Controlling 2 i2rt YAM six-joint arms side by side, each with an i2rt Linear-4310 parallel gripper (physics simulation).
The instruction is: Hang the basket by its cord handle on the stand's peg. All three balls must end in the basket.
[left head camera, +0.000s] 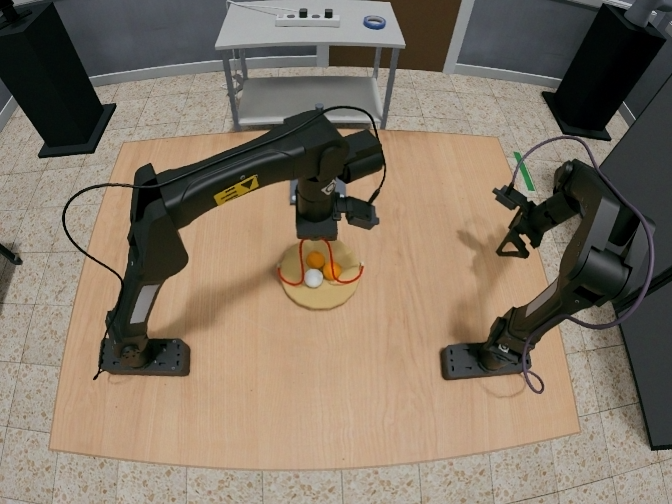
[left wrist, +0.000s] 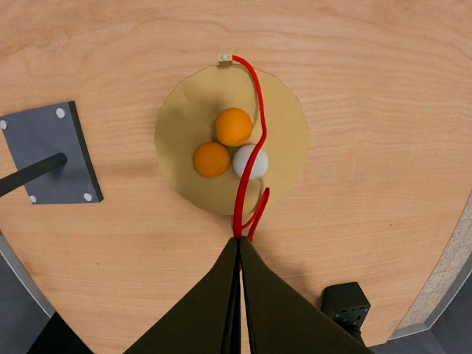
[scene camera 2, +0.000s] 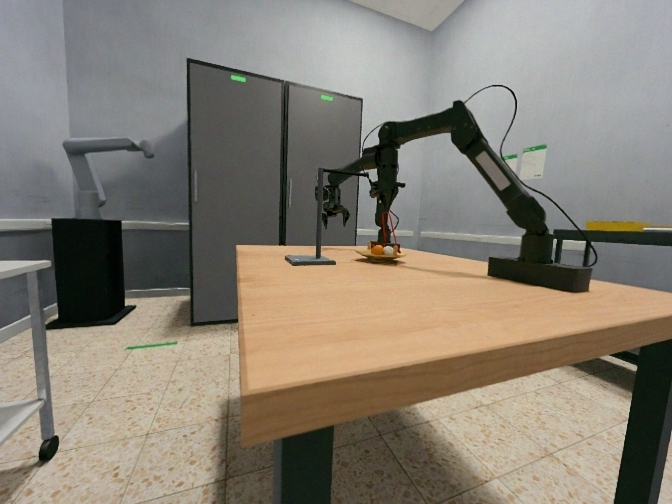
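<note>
A shallow tan basket (left head camera: 320, 298) (scene camera 2: 379, 259) (left wrist: 285, 115) is level, on or close to the table. It holds two orange balls (left head camera: 315, 259) (left wrist: 233, 127) and a white ball (left head camera: 313, 278) (scene camera 2: 388, 250) (left wrist: 259, 167). My left gripper (left head camera: 316, 236) (scene camera 2: 386, 212) (left wrist: 238, 245) is shut on the red cord handle (left head camera: 301, 263) (left wrist: 264, 130), which rises from both sides of the rim. The stand (scene camera 2: 319, 217) (left wrist: 25, 145) is upright, its peg (scene camera 2: 347, 172) at the top; my left arm hides most of it in the head view. My right gripper (left head camera: 511, 253) (scene camera 2: 336, 220) is open and empty, away from the basket.
The wooden table (left head camera: 244, 423) (scene camera 2: 434, 314) carries both arm bases (left head camera: 162, 356) (left head camera: 461, 362). A white trolley (left head camera: 230, 35) with a power strip (left head camera: 307, 20) and blue tape (left head camera: 374, 22) stands behind it. Tall grey cabinets (scene camera 2: 238, 189) stand beyond the table.
</note>
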